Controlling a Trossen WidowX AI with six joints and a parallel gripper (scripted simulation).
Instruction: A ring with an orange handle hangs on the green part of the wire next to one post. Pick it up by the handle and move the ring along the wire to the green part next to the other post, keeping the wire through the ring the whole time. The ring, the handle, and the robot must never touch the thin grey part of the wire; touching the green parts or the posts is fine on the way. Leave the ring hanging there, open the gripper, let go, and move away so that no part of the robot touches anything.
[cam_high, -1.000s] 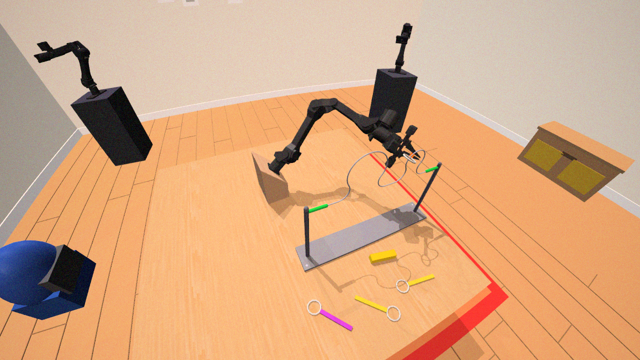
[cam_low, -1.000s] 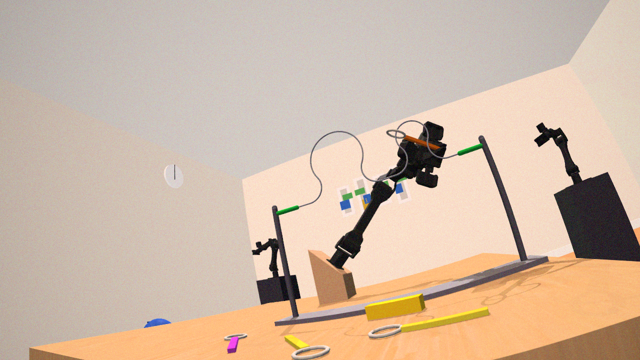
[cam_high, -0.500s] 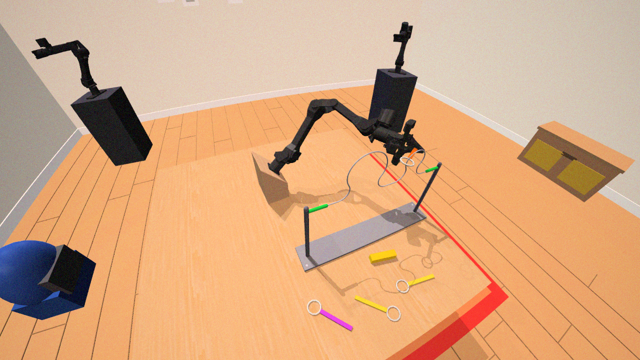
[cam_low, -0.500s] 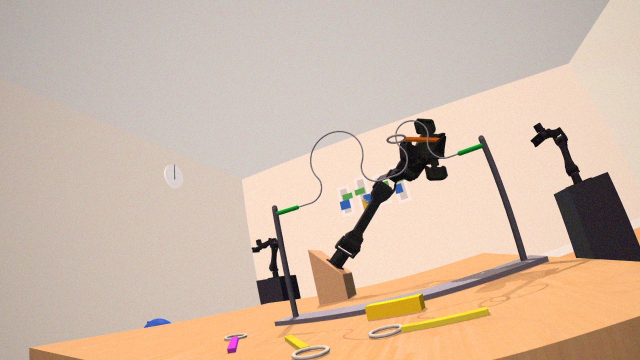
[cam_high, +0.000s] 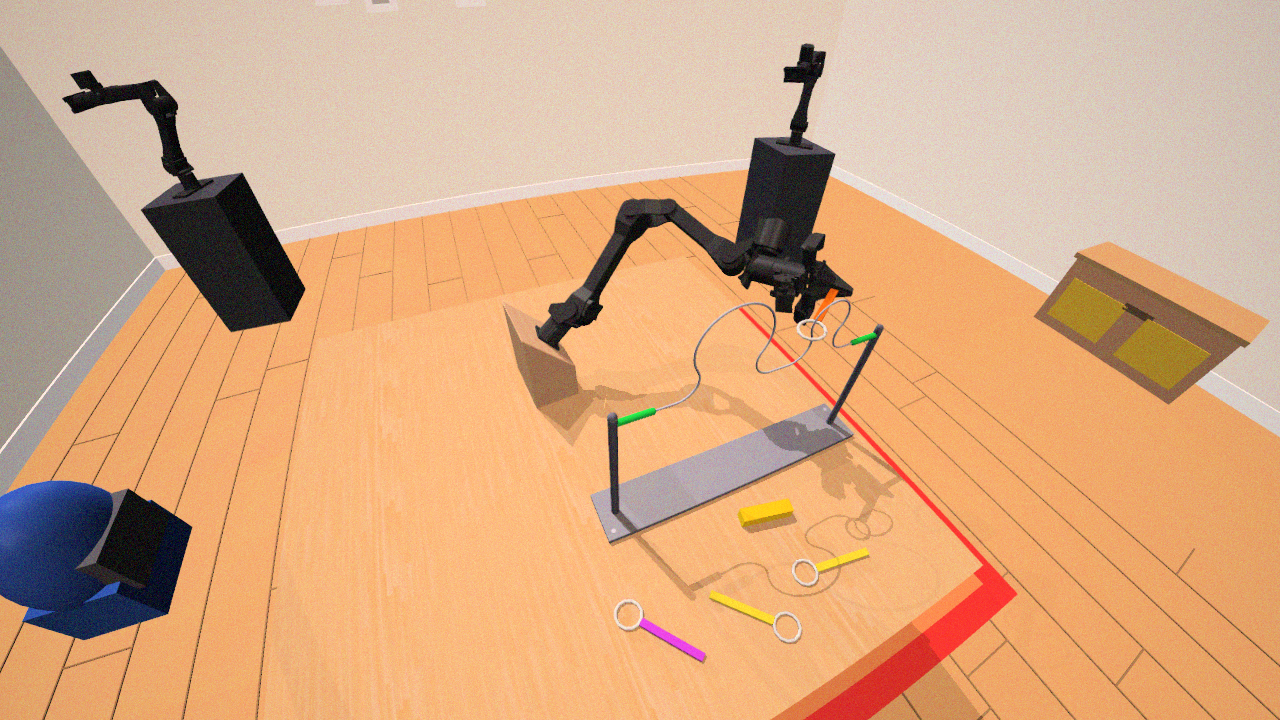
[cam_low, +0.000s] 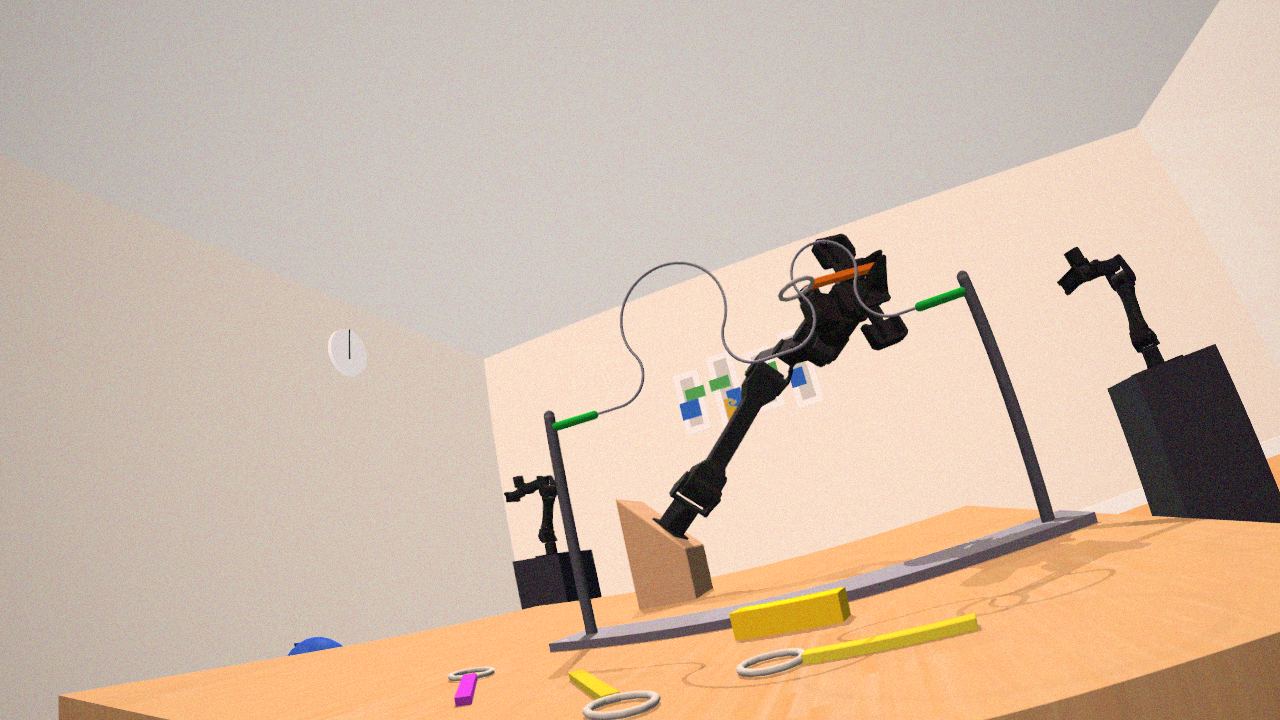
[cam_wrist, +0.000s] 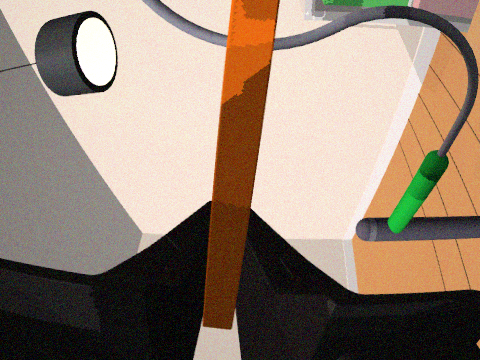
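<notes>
Right now the orange-handled ring is 3 cm ahead of my gripper tip, 9 cm to the right of it and 2 cm below it. Round my gripper tip: yellow block: 19 cm ahead, 20 cm to the right, 38 cm below; magenta-handled ring: 31 cm ahead, 49 cm to the right, 39 cm below; yellow-handled ring: 33 cm ahead, 14 cm to the right, 39 cm below.
</notes>
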